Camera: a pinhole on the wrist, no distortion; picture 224 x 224 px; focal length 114.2 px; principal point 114.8 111.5 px. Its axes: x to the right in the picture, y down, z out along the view. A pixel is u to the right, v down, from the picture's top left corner.
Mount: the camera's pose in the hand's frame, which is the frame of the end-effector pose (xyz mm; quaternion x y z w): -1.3 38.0 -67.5 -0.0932 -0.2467 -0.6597 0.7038
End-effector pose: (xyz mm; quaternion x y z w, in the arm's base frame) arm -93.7 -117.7 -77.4 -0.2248 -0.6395 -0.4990 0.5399
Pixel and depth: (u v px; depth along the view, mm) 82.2 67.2 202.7
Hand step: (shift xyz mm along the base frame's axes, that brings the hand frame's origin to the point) 151.8 157.2 -39.7
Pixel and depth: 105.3 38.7 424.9
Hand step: 199.6 385.8 -219.5
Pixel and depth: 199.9 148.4 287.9
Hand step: -155.7 253.2 44.8
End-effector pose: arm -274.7 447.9 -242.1 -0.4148 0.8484 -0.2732 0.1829
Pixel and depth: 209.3 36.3 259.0
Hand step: 283.1 84.0 -124.1
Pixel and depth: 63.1 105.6 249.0
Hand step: -60.2 154.8 -219.4
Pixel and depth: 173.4 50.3 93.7
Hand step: 36.0 65.4 -34.6
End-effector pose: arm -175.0 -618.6 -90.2 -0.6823 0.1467 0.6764 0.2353
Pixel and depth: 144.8 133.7 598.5
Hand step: -562.0 123.3 12.0
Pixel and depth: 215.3 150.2 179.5
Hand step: -140.5 102.9 -12.8
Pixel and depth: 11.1 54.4 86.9
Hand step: -43.9 -147.9 44.8
